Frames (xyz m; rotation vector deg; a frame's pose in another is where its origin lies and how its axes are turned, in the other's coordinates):
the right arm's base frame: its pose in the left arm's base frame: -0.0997 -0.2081 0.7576 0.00 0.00 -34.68
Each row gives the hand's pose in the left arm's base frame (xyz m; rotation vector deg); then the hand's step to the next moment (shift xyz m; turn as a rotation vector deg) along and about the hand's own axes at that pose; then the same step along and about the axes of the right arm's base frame.
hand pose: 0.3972 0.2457 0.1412 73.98 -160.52 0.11
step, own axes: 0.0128 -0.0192 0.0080 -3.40 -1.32 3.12
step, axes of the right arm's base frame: 0.0176 -0.0151 -0.0078 1.57 3.09 -3.32
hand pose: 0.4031 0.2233 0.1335 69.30 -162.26 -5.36
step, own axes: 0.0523 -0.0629 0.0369 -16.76 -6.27 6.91
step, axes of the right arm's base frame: 0.0506 -0.0623 -0.0401 8.21 15.42 -7.92
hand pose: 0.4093 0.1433 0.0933 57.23 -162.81 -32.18
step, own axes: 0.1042 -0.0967 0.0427 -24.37 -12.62 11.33
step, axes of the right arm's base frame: 0.0416 -0.1180 -0.0799 14.64 21.72 -13.98
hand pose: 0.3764 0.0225 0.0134 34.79 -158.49 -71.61
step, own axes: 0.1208 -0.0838 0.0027 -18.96 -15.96 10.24
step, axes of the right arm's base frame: -0.0164 -0.1241 -0.0772 14.35 15.71 -16.32
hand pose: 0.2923 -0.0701 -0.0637 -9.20 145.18 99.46
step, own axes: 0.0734 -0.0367 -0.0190 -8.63 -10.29 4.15
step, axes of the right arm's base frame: -0.0365 -0.0671 -0.0354 7.72 6.08 -10.05
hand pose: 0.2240 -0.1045 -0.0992 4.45 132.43 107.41
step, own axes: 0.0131 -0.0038 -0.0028 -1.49 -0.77 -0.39
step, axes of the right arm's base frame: -0.0099 -0.0088 -0.0044 1.62 0.21 -0.53
